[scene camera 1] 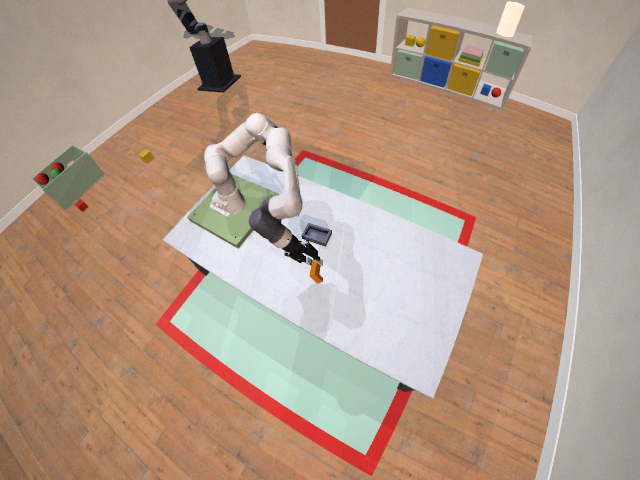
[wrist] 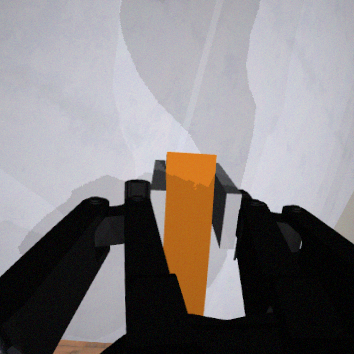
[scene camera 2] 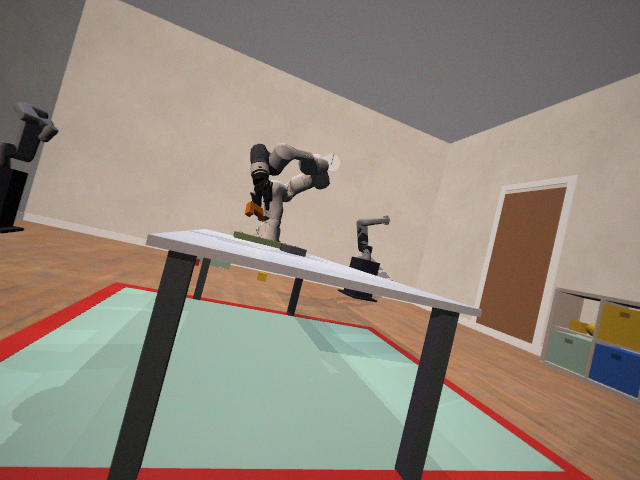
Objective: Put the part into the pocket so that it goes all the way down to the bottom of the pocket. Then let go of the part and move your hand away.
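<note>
The orange part [scene camera 1: 315,272] [scene camera 2: 252,209] [wrist: 189,240] is a bent, L-like block. My gripper [scene camera 1: 314,261] [scene camera 2: 262,206] [wrist: 185,180] is shut on it, with one pad on each side, and holds it raised above the table. In the wrist view the part's long face runs between the pads, and the fingers hide some of it. The pocket is in a dark grey open block [scene camera 1: 310,239] [scene camera 2: 293,250] on the table, apart from the part and nearer the table's far long side in scene camera 1. The pocket does not show in the wrist view.
The white table [scene camera 1: 413,289] [scene camera 2: 330,266] carries the green base plate [scene camera 1: 214,229] [scene camera 2: 253,238] under the arm. The pocket block stands between that plate and the table's middle. A shelf unit, a green bin and another robot on a black pedestal [scene camera 1: 212,64] stand away from the table.
</note>
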